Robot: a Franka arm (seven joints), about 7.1 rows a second.
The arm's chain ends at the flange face. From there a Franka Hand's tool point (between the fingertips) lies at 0.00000 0.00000 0.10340 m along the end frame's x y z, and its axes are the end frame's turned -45 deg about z.
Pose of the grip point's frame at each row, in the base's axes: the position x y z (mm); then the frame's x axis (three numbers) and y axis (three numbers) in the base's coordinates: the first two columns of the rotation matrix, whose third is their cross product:
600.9 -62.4 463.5 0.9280 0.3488 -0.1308 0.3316 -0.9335 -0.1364
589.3 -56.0 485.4 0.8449 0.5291 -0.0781 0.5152 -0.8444 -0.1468
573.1 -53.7 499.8 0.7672 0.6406 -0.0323 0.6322 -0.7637 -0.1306
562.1 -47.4 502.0 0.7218 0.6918 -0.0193 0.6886 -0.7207 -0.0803
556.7 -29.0 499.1 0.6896 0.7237 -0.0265 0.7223 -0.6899 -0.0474
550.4 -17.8 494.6 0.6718 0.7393 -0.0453 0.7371 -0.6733 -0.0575
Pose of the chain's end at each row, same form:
618.4 -71.0 565.0 0.8907 -0.4134 -0.1889 -0.4217 -0.9067 -0.0040
604.2 -64.7 587.4 0.9617 -0.2230 -0.1590 -0.2331 -0.9712 -0.0486
584.3 -61.9 602.3 0.9895 -0.0870 -0.1152 -0.0955 -0.9930 -0.0695
569.3 -52.0 605.0 0.9973 -0.0204 -0.0704 -0.0235 -0.9988 -0.0431
562.1 -30.4 602.3 0.9984 0.0239 -0.0523 0.0231 -0.9996 -0.0148
557.9 -18.3 597.7 0.9962 0.0467 -0.0727 0.0462 -0.9989 -0.0086

